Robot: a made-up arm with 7 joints. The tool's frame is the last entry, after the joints.
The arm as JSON. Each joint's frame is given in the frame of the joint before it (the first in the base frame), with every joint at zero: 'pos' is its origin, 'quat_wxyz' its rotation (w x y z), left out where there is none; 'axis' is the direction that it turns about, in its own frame. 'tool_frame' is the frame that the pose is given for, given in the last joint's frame.
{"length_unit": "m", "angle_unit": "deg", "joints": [
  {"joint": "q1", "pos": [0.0, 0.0, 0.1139], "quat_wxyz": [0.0, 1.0, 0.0, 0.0], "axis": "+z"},
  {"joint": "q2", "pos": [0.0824, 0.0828, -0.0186], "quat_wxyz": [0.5, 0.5, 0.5, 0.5], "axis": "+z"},
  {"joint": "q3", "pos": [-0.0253, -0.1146, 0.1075], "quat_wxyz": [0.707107, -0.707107, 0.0, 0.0], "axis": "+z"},
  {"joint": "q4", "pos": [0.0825, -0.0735, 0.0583], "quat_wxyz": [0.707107, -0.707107, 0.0, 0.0], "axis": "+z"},
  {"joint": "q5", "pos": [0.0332, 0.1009, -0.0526], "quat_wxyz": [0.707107, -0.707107, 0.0, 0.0], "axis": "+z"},
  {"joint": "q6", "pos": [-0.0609, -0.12, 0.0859], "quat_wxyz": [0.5, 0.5, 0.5, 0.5], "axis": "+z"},
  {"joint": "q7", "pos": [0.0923, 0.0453, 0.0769], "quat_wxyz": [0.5, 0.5, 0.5, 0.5], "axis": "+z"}
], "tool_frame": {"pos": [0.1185, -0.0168, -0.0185], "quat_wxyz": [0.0, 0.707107, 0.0, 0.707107]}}
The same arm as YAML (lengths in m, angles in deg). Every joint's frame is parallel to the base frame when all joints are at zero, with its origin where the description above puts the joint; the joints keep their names.
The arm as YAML. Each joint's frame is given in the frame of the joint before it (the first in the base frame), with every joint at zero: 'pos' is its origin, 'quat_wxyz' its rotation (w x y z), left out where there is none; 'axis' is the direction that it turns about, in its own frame. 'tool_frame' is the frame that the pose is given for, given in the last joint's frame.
length_unit: m
angle_unit: deg
joints:
  - joint: q1
    pos: [0.0, 0.0, 0.1139]
    axis: "-z"
  - joint: q2
    pos: [0.0824, -0.0828, 0.0186]
    axis: "+x"
  - joint: q3
    pos: [0.1075, 0.0253, 0.1146]
    axis: "-z"
  - joint: q4
    pos: [0.0735, -0.0825, -0.0583]
    axis: "-x"
  - joint: q5
    pos: [0.0526, -0.0332, 0.1009]
    axis: "+z"
  - joint: q6
    pos: [-0.12, 0.0609, 0.0859]
    axis: "-y"
  - joint: q7
    pos: [0.0923, -0.0769, 0.0453]
    axis: "+x"
tool_frame:
  pos: [-0.0185, 0.0168, 0.1185]

